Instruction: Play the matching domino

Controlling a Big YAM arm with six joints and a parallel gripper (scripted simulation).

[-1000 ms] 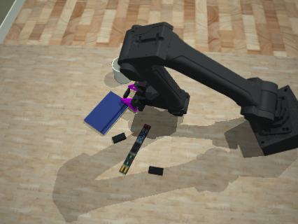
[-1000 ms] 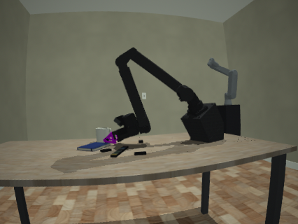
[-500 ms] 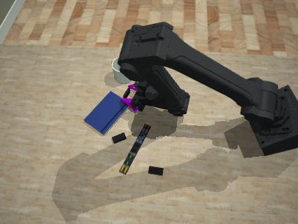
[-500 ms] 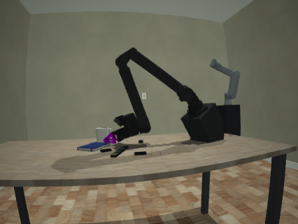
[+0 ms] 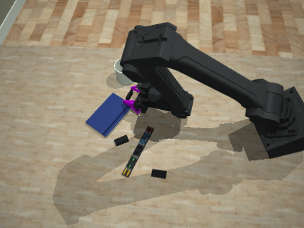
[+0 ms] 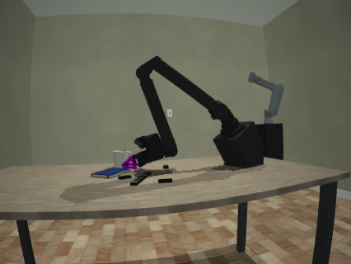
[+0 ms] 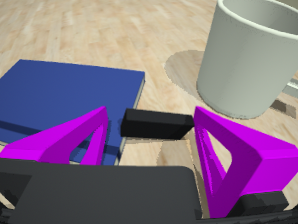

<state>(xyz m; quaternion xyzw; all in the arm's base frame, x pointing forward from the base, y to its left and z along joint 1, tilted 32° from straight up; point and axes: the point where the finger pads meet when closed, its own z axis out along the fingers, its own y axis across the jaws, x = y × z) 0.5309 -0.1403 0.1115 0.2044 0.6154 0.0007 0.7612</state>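
Right now the blue book is 7 cm ahead of my hand, 9 cm to the left of it and 2 cm below it. Also, from my hand: white mug: 3 cm ahead, 11 cm to the right, 1 cm above; black domino: 1 cm below.
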